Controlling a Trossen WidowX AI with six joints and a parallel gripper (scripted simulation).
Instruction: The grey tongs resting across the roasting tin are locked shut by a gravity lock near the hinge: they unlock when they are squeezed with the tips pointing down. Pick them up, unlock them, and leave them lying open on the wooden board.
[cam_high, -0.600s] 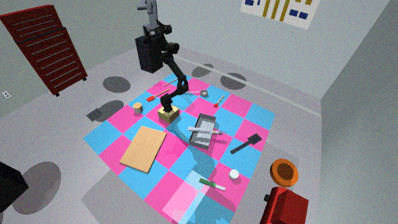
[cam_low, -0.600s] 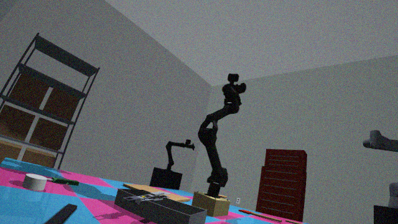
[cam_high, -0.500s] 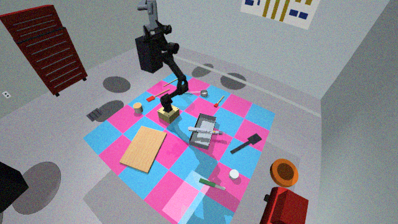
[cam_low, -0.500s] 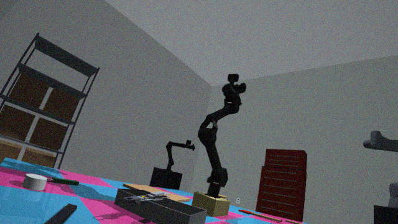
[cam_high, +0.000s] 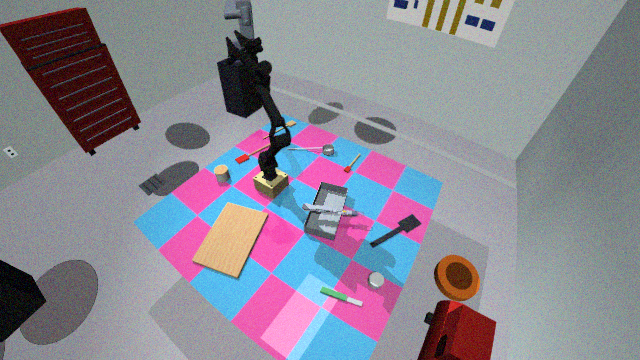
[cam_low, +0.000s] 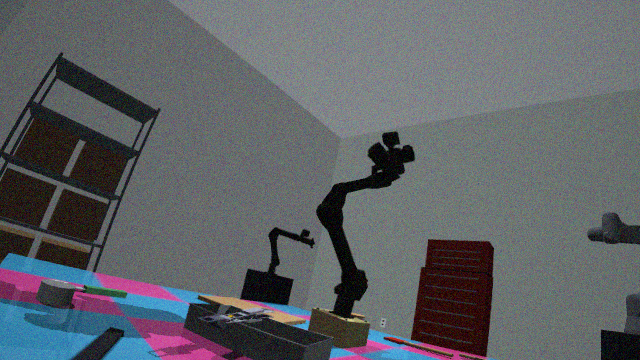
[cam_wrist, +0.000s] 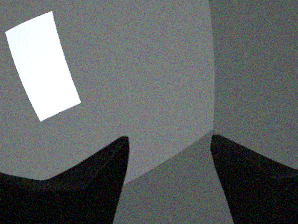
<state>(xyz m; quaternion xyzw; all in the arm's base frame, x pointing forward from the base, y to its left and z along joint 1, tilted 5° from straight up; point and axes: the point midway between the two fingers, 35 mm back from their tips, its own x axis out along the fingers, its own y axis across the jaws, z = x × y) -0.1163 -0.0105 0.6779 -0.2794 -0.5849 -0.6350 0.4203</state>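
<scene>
Now: gripper tip 60 cm short of the yellow lock piece, 3 cm to the left of it and 72 cm above it. The rest, counted from my gripper tip: wooden board: 19 cm ahead, 40 cm to the right, 78 cm below; then tan cylinder: 13 cm behind, 13 cm to the right, 75 cm below; then red-tipped stick: 12 cm behind, 13 cm to the left, 78 cm below.
</scene>
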